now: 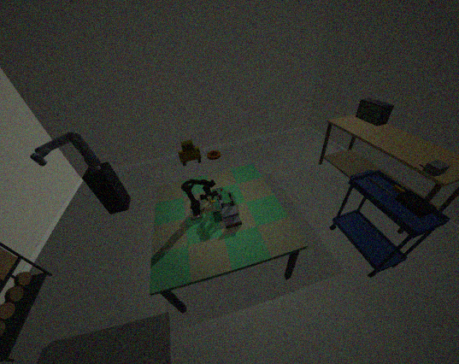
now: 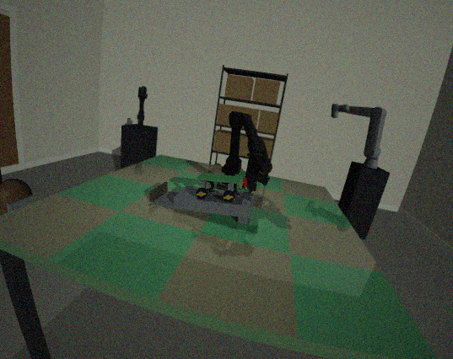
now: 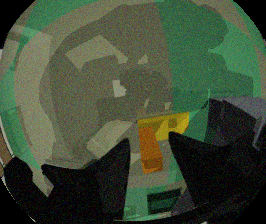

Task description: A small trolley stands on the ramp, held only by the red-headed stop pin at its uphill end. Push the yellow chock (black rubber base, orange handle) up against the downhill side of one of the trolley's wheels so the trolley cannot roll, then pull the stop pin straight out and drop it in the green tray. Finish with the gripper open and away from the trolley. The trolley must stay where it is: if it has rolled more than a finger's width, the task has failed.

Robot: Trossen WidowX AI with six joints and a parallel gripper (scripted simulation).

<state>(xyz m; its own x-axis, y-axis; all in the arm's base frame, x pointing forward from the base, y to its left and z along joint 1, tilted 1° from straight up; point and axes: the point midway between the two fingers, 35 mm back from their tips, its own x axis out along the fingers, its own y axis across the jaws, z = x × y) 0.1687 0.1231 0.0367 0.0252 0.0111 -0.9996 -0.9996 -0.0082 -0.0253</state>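
Right now my gripper tip is 140 mm short of the red-headed stop pin, 10 mm to the left of it and 100 mm below it. The rest, counted from my gripper tip: dark green tray (20 mm ahead, 230 mm to the right, 40 mm below); then yellow chock (20 mm ahead, 10 mm below); then grey ramp (150 mm ahead, 130 mm to the right, 20 mm above).
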